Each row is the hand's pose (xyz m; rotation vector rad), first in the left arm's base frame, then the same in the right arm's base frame.
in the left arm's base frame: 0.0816 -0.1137 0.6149 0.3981 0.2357 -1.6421
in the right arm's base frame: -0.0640 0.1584 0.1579 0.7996 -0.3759 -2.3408
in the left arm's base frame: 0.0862 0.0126 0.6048 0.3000 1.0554 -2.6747
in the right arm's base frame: 0.0369 0.2352 0.1586 -1.1484 -0.5847 2.4316
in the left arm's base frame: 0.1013 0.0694 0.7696 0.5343 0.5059 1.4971
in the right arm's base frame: 0.0398 0.3025 0.3201 0.2921 0.0167 0.7120
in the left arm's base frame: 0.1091 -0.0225 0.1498 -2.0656 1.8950 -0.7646
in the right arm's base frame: 0.1586 0.0826 -0.2545 -0.9451 2.4814 -1.3393
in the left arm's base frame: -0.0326 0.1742 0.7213 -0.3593 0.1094 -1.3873
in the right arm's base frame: 0.0546 0.4547 0.2314 -0.1096 -0.1602 -2.2928
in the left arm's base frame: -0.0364 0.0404 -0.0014 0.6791 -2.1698 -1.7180
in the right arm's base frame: 0.1654 0.1901 -0.4453 -0.0128 2.2500 1.3808
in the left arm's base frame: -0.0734 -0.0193 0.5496 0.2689 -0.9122 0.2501
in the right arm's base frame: -0.0644 0.3146 0.0448 -0.2928 -1.3174 -0.4578
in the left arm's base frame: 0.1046 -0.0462 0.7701 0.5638 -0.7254 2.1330
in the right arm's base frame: -0.0455 0.2247 0.3142 -0.2291 -0.8582 1.4531
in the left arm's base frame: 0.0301 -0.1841 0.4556 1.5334 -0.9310 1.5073
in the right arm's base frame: -0.1001 0.1095 -0.0132 0.5964 -1.4615 1.1832
